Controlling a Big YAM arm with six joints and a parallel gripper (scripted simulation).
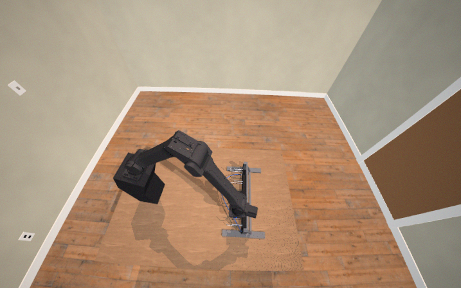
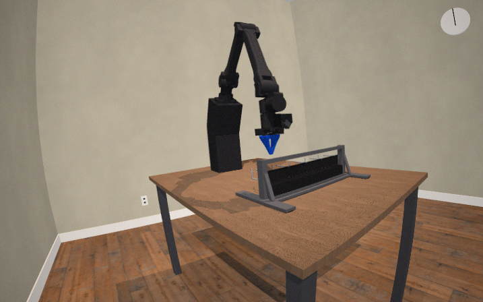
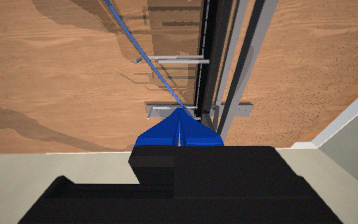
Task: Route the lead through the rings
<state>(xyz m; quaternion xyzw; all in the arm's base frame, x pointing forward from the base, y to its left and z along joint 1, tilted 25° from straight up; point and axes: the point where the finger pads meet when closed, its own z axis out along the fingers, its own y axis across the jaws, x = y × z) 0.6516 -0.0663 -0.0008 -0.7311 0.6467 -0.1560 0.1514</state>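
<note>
The grey rack lies 150 mm to the left of my hand, 90 mm below it and 40 mm ahead of it.
</note>
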